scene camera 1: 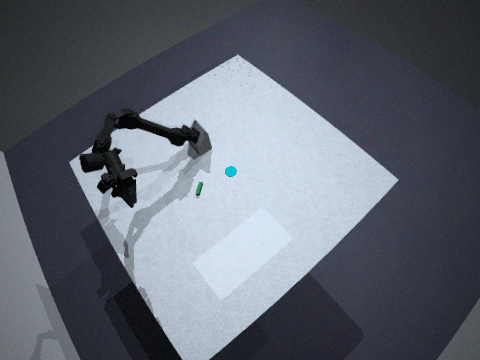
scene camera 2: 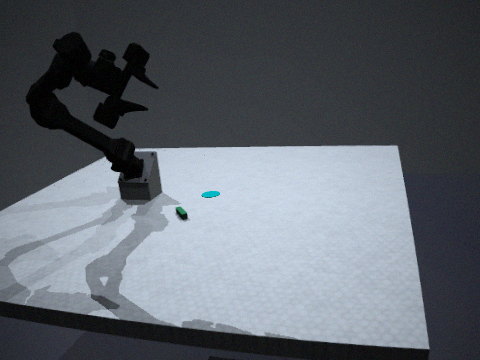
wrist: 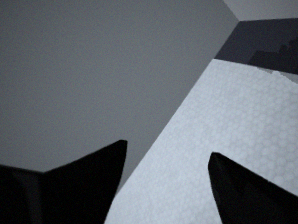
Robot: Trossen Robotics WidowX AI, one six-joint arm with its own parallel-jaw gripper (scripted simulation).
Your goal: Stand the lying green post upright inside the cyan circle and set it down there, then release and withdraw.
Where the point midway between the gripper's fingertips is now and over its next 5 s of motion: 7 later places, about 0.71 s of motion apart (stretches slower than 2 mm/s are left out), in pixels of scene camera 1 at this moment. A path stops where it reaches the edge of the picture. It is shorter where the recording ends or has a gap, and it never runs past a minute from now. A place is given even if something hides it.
My gripper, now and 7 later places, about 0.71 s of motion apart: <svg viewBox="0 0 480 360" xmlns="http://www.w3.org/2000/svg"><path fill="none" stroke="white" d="M134 205L187 194L194 184L198 192L198 189L194 183L200 178L213 170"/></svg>
